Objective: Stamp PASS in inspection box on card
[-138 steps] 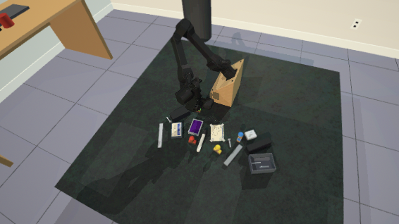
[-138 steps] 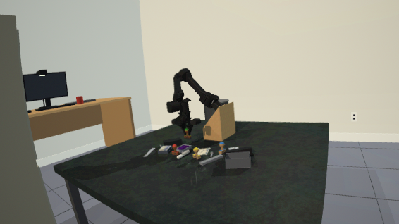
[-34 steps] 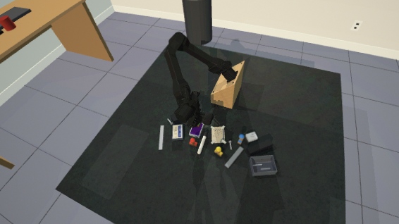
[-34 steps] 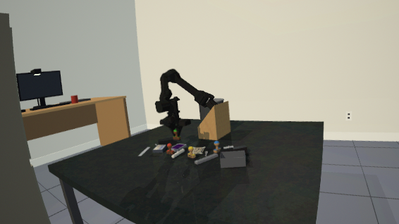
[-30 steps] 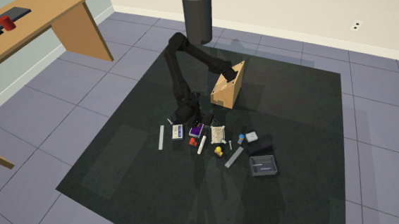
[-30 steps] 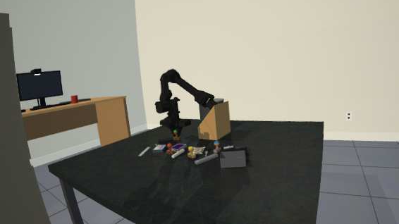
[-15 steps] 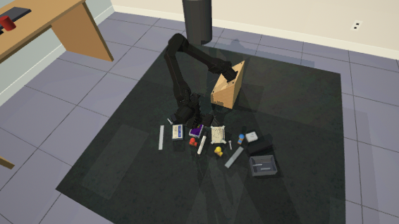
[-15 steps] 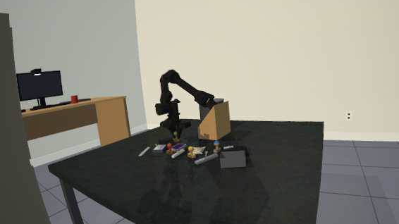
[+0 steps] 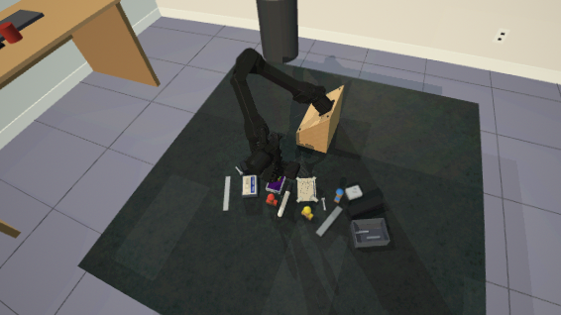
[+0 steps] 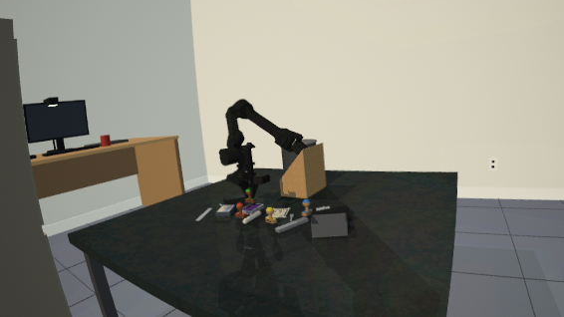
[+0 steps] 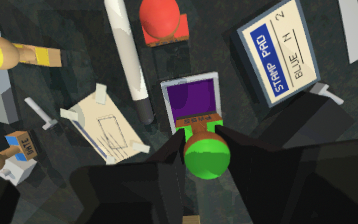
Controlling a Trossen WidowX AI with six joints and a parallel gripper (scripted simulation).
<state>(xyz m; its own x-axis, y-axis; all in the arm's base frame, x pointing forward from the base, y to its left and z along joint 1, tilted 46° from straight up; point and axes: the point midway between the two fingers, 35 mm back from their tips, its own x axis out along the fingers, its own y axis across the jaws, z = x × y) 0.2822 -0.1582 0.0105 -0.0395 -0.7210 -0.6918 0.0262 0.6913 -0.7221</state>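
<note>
Right now my gripper tip is 50 mm above the purple ink pad. Also, from my gripper tip: green-knobbed PASS stamp (right at my gripper tip); white marker (40 mm ahead, 60 mm to the left, 40 mm below); red stamp (90 mm ahead, 20 mm to the left, 30 mm below).
</note>
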